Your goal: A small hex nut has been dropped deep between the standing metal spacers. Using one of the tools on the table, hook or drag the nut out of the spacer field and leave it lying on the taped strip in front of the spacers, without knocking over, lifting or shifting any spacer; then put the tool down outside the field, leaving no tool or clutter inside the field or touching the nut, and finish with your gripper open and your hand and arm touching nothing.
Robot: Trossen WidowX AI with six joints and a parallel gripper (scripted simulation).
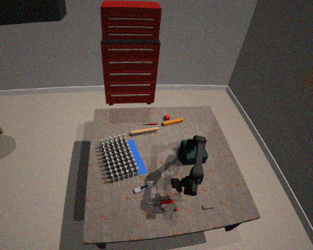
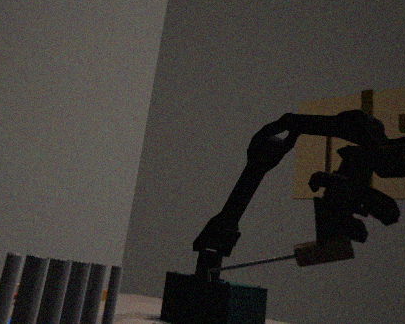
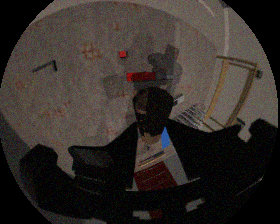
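My gripper tip is now 100 mm to the left of the hook tool, 30 mm above it and 20 mm short of it. Also, from my gripper tip: blue taped strip (390 mm to the right, 250 mm ahead, 170 mm below); then red-handled tool (760 mm to the right, 170 mm below, 100 mm ahead); then red bit (170 mm below, 110 mm to the left).
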